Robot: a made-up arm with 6 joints. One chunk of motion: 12 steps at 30 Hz.
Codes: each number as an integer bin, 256 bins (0 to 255) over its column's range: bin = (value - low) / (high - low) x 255, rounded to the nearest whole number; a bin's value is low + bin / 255 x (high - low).
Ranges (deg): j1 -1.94..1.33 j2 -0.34..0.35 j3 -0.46..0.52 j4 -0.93..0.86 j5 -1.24..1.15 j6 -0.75..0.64
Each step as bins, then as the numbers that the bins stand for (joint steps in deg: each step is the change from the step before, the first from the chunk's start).
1 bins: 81 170 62 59 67 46
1 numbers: -0.901 0.120 -0.222 -0.516 -0.612 -0.499
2 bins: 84 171 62 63 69 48
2 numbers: -0.863 0.123 -0.222 -0.488 -0.593 -0.488
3 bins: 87 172 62 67 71 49
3 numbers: -0.824 0.125 -0.222 -0.460 -0.575 -0.483
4 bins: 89 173 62 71 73 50
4 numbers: -0.799 0.128 -0.222 -0.432 -0.556 -0.477
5 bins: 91 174 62 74 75 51
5 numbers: -0.773 0.131 -0.222 -0.411 -0.537 -0.472
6 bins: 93 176 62 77 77 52
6 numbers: -0.747 0.136 -0.222 -0.389 -0.518 -0.467
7 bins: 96 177 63 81 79 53
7 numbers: -0.709 0.139 -0.218 -0.361 -0.500 -0.461
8 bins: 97 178 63 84 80 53
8 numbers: -0.696 0.142 -0.218 -0.340 -0.490 -0.461
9 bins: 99 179 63 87 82 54
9 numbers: -0.670 0.144 -0.218 -0.319 -0.471 -0.456
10 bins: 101 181 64 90 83 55
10 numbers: -0.645 0.150 -0.214 -0.298 -0.462 -0.450
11 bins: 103 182 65 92 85 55
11 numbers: -0.619 0.152 -0.210 -0.284 -0.443 -0.450
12 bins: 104 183 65 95 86 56
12 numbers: -0.606 0.155 -0.210 -0.263 -0.434 -0.445
